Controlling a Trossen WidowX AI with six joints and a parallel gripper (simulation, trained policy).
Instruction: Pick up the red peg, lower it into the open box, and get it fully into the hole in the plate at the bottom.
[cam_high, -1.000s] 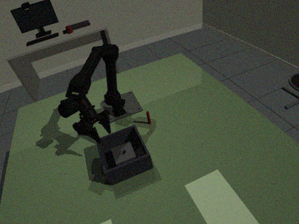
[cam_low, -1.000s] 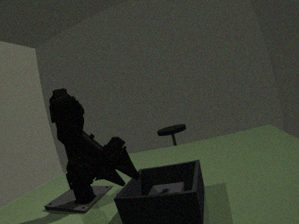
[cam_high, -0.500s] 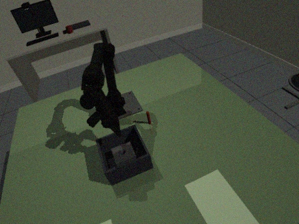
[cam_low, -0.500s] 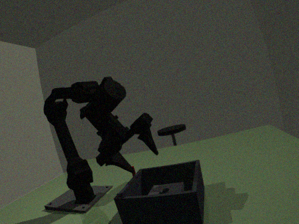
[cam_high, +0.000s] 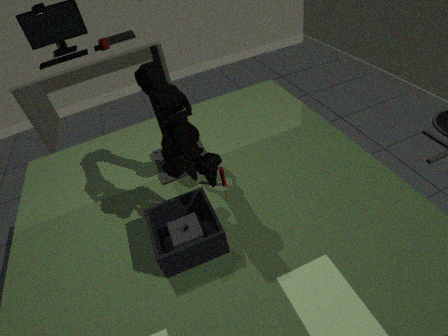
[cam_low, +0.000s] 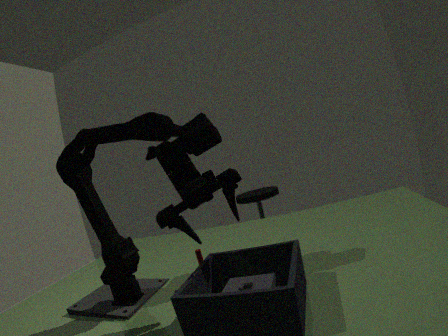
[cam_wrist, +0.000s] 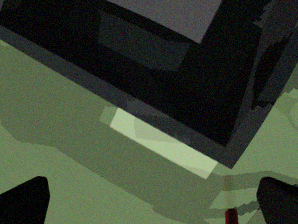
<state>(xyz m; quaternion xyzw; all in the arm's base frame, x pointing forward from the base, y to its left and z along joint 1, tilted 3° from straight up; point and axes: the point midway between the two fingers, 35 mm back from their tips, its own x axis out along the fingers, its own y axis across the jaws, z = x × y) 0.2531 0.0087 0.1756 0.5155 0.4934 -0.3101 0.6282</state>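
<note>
Right now my gripper tip is 10 cm above the red peg, 9 cm to the right of it and 9 cm past it. Round my gripper tip: grey plate: 11 cm to the right, 9 cm below, 5 cm ahead; then dark box: 11 cm to the right, 11 cm below, 5 cm ahead.
</note>
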